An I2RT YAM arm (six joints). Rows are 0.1 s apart.
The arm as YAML. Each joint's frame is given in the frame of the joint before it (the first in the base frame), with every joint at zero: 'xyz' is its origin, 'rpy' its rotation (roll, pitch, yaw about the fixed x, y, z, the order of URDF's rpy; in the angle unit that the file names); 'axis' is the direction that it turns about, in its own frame. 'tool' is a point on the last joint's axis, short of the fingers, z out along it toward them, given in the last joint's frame.
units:
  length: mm
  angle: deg
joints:
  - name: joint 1
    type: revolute
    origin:
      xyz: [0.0, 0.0, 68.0]
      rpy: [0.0, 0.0, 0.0]
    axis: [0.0, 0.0, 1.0]
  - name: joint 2
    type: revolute
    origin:
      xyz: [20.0, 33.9, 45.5]
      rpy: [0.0, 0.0, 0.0]
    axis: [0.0, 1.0, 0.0]
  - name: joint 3
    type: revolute
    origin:
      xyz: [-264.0, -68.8, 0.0]
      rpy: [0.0, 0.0, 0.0]
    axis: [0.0, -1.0, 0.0]
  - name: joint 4
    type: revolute
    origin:
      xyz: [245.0, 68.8, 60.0]
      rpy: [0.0, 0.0, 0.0]
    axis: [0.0, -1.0, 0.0]
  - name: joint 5
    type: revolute
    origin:
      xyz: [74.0, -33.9, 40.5]
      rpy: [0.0, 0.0, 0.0]
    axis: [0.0, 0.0, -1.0]
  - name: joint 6
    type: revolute
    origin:
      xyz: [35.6, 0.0, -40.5]
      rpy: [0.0, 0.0, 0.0]
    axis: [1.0, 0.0, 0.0]
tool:
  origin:
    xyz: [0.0, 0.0, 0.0]
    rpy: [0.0, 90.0, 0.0]
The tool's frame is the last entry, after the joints.
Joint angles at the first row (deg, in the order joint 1, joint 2, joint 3, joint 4, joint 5, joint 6):
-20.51, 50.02, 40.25, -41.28, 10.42, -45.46
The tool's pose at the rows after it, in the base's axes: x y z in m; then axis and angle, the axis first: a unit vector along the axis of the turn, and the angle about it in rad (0 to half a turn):
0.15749, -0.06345, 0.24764, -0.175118, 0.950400, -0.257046, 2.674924
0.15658, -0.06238, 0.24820, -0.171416, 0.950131, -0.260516, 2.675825
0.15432, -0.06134, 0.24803, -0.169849, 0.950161, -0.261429, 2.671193
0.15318, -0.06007, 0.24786, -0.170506, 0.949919, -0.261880, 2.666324
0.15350, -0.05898, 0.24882, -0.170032, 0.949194, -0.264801, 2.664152
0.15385, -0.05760, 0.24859, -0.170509, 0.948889, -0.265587, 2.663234
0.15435, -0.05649, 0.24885, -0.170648, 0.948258, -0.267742, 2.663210
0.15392, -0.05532, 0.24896, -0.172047, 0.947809, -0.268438, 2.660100
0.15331, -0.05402, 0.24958, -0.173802, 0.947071, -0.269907, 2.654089
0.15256, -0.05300, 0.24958, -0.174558, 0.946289, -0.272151, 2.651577
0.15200, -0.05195, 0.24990, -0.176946, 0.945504, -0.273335, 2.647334
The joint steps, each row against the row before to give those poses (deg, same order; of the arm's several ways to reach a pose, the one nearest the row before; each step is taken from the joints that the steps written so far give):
0.83, -0.08, -0.14, -0.33, 0.45, 1.09
0.39, -0.36, -0.03, -0.23, 0.71, 0.55
0.09, -0.77, -0.35, -0.17, 0.06, 0.23
0.30, -0.51, -0.26, -0.03, 0.05, 0.17
0.51, -0.09, 0.12, 0.00, 0.54, 0.33
0.58, -0.05, -0.07, 0.04, 0.39, 0.38
0.53, 0.02, 0.03, 0.03, 0.52, 0.30
0.38, -0.28, -0.10, -0.03, 0.16, 0.13
0.41, -0.39, -0.07, 0.01, 0.15, 0.09
0.34, -0.38, -0.17, 0.02, 0.32, 0.09
0.33, -0.33, -0.10, 0.01, 0.10, -0.04

